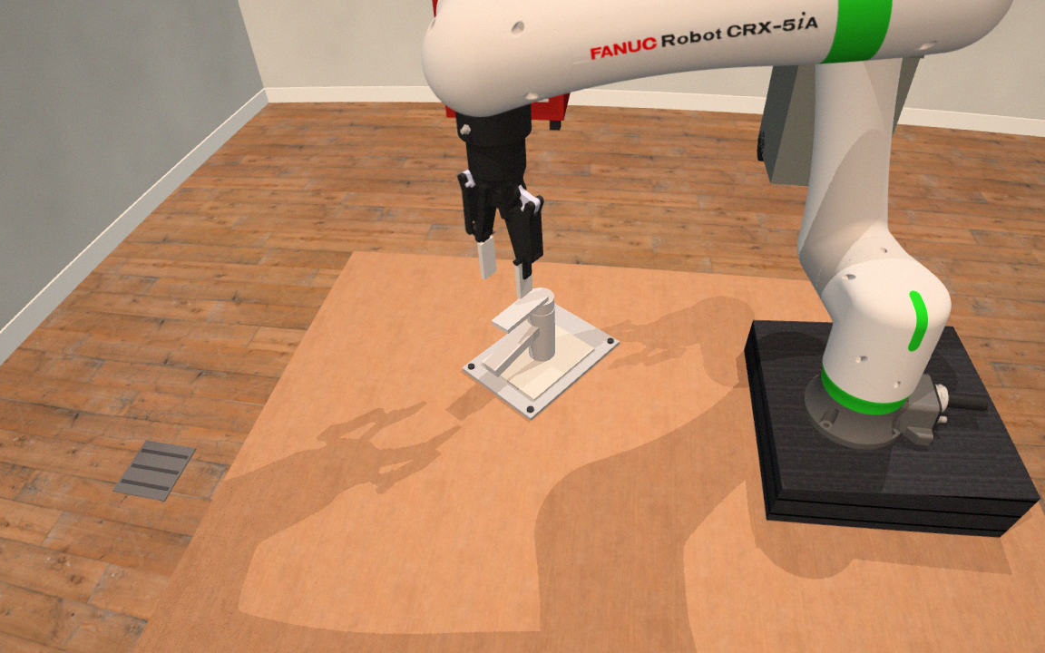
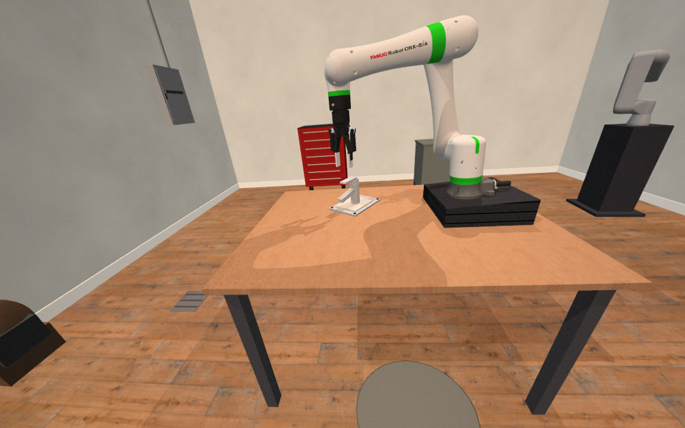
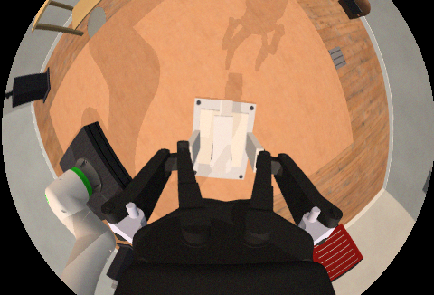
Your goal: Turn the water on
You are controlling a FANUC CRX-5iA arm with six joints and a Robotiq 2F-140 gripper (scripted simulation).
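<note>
Right now my hand is 10 cm above the lever, 3 cm to the left of it and 1 cm past it. The rest, counted from my hand: tap (16 cm below, 5 cm to the right, 2 cm behind).
</note>
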